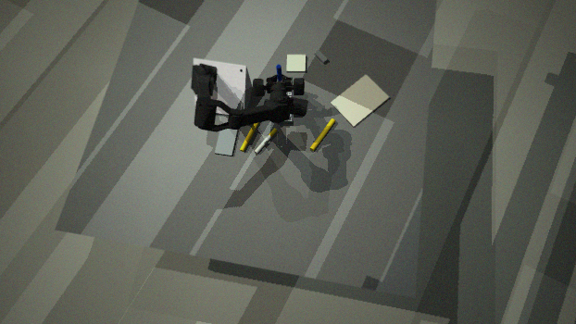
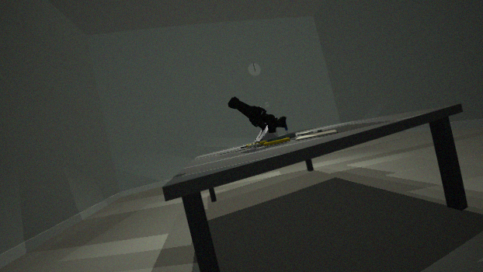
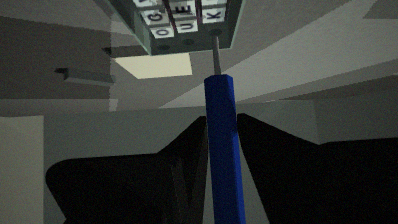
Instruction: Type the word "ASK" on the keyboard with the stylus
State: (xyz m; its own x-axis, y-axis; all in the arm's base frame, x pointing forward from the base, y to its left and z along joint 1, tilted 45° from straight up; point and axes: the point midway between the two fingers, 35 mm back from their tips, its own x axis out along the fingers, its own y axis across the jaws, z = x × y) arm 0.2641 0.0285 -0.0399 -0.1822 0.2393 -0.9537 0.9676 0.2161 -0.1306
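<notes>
My gripper tip is 11 cm to the right of the cream note, 8 cm above it and 4 cm short of it. Also, from my gripper tip: thin grey stylus tip (5 cm below); blue stylus (1 cm below); grey eraser (17 cm to the left, 13 cm ahead, 8 cm below).
</notes>
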